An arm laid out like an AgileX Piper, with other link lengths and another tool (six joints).
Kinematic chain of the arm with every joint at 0, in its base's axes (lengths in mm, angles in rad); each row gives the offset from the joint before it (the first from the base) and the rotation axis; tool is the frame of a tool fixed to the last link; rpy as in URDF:
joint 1: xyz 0 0 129.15 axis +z
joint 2: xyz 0 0 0 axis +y
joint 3: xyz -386.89 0 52.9 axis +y
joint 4: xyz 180.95 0 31.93 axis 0.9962 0 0.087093
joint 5: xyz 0 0 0 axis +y
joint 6: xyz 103.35 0 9.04 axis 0.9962 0 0.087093
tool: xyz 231.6 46 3.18 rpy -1.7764 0.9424 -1.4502
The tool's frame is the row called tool.
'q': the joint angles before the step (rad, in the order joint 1, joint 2, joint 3, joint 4, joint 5, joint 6). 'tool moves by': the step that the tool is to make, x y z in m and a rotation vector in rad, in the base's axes. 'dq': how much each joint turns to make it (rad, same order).
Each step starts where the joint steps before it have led.
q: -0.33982 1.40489 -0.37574 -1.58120 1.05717 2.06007
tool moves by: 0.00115 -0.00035 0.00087 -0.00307 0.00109 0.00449
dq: -0.00004 0.00000 0.00001 -0.00558 -0.00003 0.00001
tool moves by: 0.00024 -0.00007 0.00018 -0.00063 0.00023 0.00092
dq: 0.00002 0.00001 -0.00002 -0.00112 0.00001 -0.00002
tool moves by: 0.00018 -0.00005 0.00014 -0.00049 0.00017 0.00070
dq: 0.00004 -0.00001 0.00000 -0.00083 0.00003 -0.00001
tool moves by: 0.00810 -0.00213 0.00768 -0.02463 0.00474 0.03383
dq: -0.00006 -0.00506 0.00003 -0.04126 -0.00003 -0.00149
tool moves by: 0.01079 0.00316 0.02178 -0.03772 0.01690 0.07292
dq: 0.01783 -0.05873 -0.04171 -0.00958 -0.00958 -0.11940
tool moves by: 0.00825 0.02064 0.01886 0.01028 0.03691 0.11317
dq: 0.04779 -0.11845 -0.09776 0.11169 -0.05197 -0.29778
